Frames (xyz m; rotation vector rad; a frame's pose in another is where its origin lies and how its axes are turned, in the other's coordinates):
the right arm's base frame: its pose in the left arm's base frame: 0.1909 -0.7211 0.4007 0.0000 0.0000 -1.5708
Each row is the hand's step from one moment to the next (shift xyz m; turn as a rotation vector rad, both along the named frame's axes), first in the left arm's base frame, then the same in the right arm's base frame.
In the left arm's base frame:
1: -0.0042 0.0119 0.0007 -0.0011 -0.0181 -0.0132
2: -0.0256 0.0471 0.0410 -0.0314 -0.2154 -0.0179
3: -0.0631 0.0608 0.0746 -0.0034 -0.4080 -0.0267
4: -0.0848 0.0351 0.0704 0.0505 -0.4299 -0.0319
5: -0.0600 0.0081 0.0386 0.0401 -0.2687 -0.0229
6: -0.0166 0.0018 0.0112 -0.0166 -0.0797 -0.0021
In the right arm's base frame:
1: -0.0119 -0.0042 0.0007 0.0181 -0.0011 -0.0132
2: -0.0471 -0.0256 0.0410 0.2154 -0.0314 -0.0179
3: -0.0608 -0.0631 0.0746 0.4080 -0.0034 -0.0267
4: -0.0351 -0.0848 0.0704 0.4299 0.0505 -0.0319
5: -0.0081 -0.0600 0.0386 0.2687 0.0401 -0.0229
6: -0.0018 -0.0166 0.0112 0.0797 -0.0166 -0.0021

